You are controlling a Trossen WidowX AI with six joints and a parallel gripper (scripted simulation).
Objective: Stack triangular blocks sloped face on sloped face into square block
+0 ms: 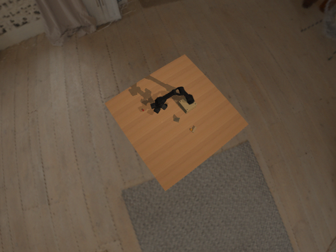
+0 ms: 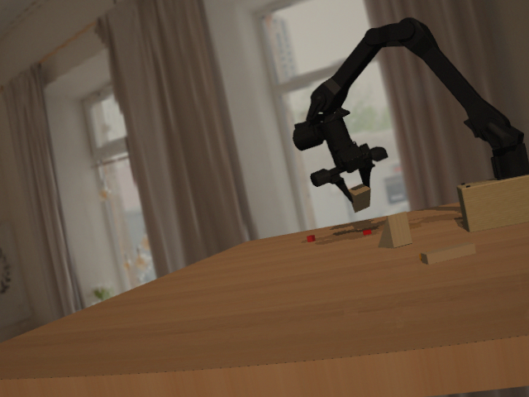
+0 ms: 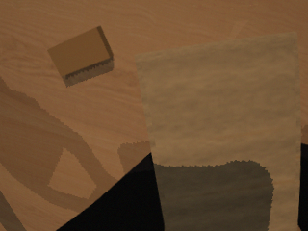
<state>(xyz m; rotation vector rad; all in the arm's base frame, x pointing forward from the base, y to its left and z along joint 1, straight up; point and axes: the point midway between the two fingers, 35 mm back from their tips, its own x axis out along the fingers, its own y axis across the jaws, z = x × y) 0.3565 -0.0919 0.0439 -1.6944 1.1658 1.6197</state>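
Right now my gripper tip is 100 mm past the tan piece, 90 mm above it and 20 mm to the left of it.
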